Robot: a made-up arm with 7 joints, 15 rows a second.
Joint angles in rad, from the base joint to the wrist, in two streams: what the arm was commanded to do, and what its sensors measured. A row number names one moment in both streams.
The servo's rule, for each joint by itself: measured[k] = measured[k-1] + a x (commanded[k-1-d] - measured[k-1]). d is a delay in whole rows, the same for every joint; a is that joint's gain. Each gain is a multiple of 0.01, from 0.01 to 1. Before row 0 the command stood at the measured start. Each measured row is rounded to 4 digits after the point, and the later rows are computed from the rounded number. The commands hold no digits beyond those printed.
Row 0, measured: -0.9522, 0.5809, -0.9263, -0.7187, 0.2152, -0.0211, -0.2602
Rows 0 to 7, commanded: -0.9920, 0.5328, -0.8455, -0.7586, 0.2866, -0.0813, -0.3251; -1.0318, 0.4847, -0.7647, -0.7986, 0.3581, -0.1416, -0.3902; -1.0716, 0.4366, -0.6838, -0.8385, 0.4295, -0.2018, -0.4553; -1.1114, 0.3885, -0.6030, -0.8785, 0.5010, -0.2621, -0.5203; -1.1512, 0.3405, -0.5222, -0.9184, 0.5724, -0.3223, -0.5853; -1.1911, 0.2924, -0.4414, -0.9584, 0.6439, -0.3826, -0.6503; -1.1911, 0.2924, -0.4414, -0.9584, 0.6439, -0.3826, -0.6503; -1.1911, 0.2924, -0.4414, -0.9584, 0.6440, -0.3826, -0.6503
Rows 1 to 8, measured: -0.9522, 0.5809, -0.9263, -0.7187, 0.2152, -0.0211, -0.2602; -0.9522, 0.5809, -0.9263, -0.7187, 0.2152, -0.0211, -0.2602; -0.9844, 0.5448, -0.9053, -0.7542, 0.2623, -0.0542, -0.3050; -1.0228, 0.4997, -0.8687, -0.7937, 0.3255, -0.1023, -0.3638; -1.0623, 0.4524, -0.8206, -0.8336, 0.3941, -0.1570, -0.4269; -1.1021, 0.4045, -0.7640, -0.8736, 0.4647, -0.2148, -0.4913; -1.1419, 0.3565, -0.7011, -0.9135, 0.5358, -0.2739, -0.5562; -1.1818, 0.3084, -0.6336, -0.9535, 0.6071, -0.3337, -0.6211
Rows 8 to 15, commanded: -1.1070, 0.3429, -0.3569, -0.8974, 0.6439, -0.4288, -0.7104; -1.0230, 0.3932, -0.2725, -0.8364, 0.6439, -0.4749, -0.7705; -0.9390, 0.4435, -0.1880, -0.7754, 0.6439, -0.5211, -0.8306; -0.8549, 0.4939, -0.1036, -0.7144, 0.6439, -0.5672, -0.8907; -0.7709, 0.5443, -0.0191, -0.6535, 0.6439, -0.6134, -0.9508; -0.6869, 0.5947, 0.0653, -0.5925, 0.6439, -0.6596, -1.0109; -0.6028, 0.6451, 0.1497, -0.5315, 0.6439, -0.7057, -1.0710; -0.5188, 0.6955, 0.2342, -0.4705, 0.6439, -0.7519, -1.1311
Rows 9 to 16, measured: -1.1893, 0.2964, -0.5836, -0.9579, 0.6314, -0.3606, -0.6412; -1.1908, 0.2934, -0.5466, -0.9583, 0.6397, -0.3727, -0.6475; -1.1229, 0.3305, -0.4973, -0.9041, 0.6425, -0.4036, -0.6909; -1.0420, 0.3775, -0.4389, -0.8438, 0.6434, -0.4428, -0.7458; -0.9586, 0.4270, -0.3737, -0.7829, 0.6437, -0.4859, -0.8043; -0.8746, 0.4772, -0.3035, -0.7219, 0.6438, -0.5306, -0.8639; -0.7906, 0.5275, -0.2296, -0.6610, 0.6439, -0.5761, -0.9239; -0.7066, 0.5779, -0.1529, -0.6000, 0.6439, -0.6220, -0.9839
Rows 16 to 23, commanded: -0.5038, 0.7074, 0.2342, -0.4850, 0.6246, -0.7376, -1.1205; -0.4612, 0.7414, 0.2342, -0.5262, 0.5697, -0.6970, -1.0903; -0.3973, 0.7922, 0.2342, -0.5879, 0.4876, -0.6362, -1.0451; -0.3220, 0.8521, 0.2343, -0.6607, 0.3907, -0.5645, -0.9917; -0.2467, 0.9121, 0.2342, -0.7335, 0.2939, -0.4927, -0.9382; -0.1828, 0.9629, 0.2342, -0.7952, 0.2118, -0.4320, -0.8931; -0.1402, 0.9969, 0.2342, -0.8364, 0.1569, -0.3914, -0.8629; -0.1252, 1.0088, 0.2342, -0.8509, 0.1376, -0.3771, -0.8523
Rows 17 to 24, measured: -0.6225, 0.6283, -0.0742, -0.5390, 0.6439, -0.6680, -1.0440; -0.5385, 0.6787, 0.0060, -0.4780, 0.6439, -0.7141, -1.1041; -0.5104, 0.7002, 0.0653, -0.4842, 0.6312, -0.7270, -1.1154; -0.4705, 0.7311, 0.1092, -0.5216, 0.5906, -0.7105, -1.0981; -0.4112, 0.7769, 0.1417, -0.5806, 0.5226, -0.6696, -1.0615; -0.3389, 0.8333, 0.1658, -0.6519, 0.4355, -0.6118, -1.0133; -0.2642, 0.8924, 0.1836, -0.7245, 0.3420, -0.5463, -0.9615; -0.1983, 0.9453, 0.1968, -0.7874, 0.2561, -0.4834, -0.9143
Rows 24 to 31, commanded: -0.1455, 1.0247, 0.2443, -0.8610, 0.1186, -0.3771, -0.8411; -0.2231, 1.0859, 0.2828, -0.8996, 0.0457, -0.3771, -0.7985; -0.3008, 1.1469, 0.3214, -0.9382, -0.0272, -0.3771, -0.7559; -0.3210, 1.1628, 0.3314, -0.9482, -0.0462, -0.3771, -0.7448; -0.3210, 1.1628, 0.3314, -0.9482, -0.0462, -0.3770, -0.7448; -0.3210, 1.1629, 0.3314, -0.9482, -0.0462, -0.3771, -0.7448; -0.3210, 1.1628, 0.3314, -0.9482, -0.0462, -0.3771, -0.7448; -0.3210, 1.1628, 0.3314, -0.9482, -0.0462, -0.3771, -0.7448
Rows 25 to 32, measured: -0.1512, 0.9840, 0.2065, -0.8310, 0.1906, -0.4328, -0.8788; -0.1301, 1.0026, 0.2137, -0.8487, 0.1556, -0.4022, -0.8605; -0.1426, 1.0192, 0.2217, -0.8596, 0.1312, -0.3884, -0.8471; -0.2078, 1.0692, 0.2376, -0.8952, 0.0748, -0.3822, -0.8136; -0.2831, 1.1275, 0.2594, -0.9335, 0.0075, -0.3794, -0.7738; -0.3138, 1.1540, 0.2781, -0.9466, -0.0279, -0.3781, -0.7538; -0.3196, 1.1606, 0.2920, -0.9480, -0.0400, -0.3775, -0.7476; -0.3207, 1.1623, 0.3022, -0.9482, -0.0441, -0.3773, -0.7457
